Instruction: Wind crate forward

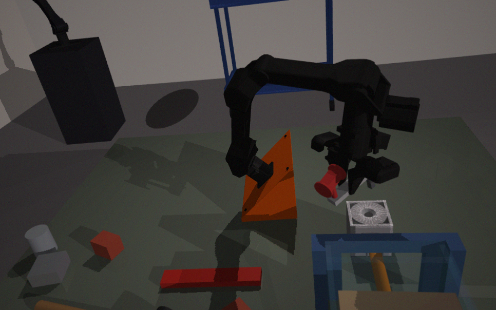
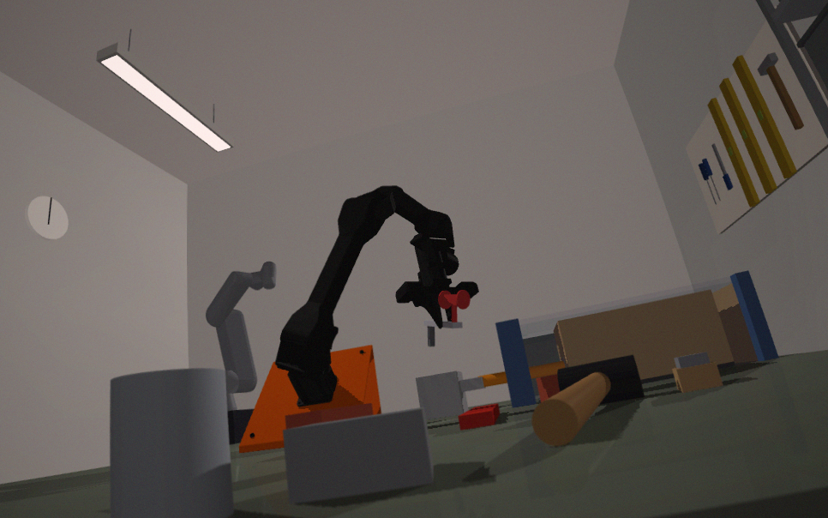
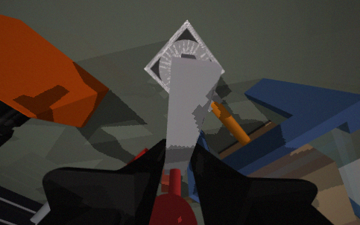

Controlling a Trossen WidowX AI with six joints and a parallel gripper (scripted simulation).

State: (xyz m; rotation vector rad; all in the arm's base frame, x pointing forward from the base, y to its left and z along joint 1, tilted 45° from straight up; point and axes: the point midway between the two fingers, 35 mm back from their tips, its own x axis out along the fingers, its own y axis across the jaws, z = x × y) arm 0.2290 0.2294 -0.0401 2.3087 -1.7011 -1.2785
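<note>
Now: the grey crank arm 20 mm above my gripper tip. Also, from my gripper tip: frame (120 mm ahead, 50 mm to the left, 80 mm below); then grey winch (50 mm behind, 50 mm to the left, 150 mm below); then red knob (30 mm ahead, 30 mm to the right, 40 mm above).
</note>
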